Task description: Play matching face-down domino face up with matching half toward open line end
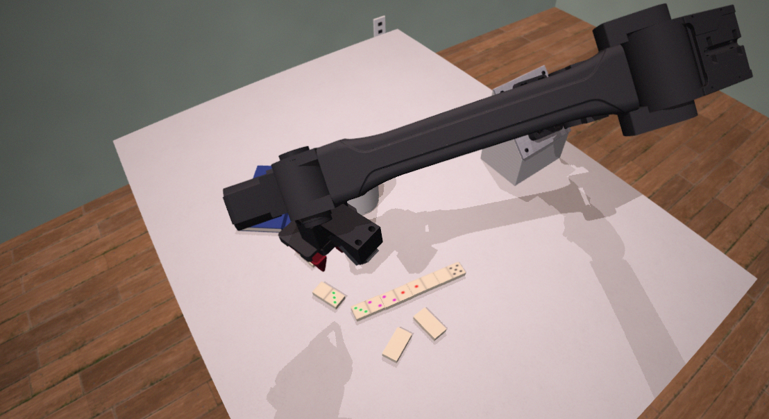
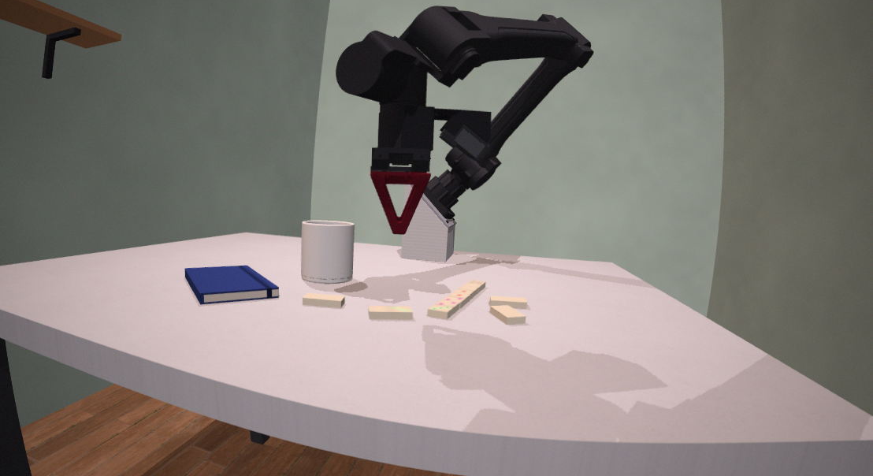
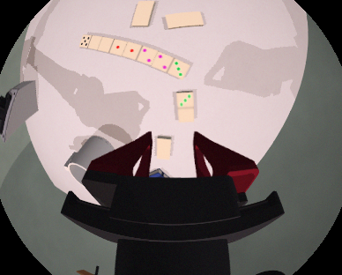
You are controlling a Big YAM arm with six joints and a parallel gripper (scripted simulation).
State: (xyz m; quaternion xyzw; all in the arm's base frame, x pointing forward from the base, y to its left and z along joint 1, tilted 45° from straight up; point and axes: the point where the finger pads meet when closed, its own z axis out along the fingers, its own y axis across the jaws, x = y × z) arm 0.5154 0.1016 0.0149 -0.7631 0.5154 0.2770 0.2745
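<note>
My hand is 11 cm above the domino and 2 cm short of it. From my hand the other things lie so: white mug 17 cm to the right, 14 cm behind, 7 cm below; blue notebook 27 cm to the right, 11 cm below, 1 cm ahead.
</note>
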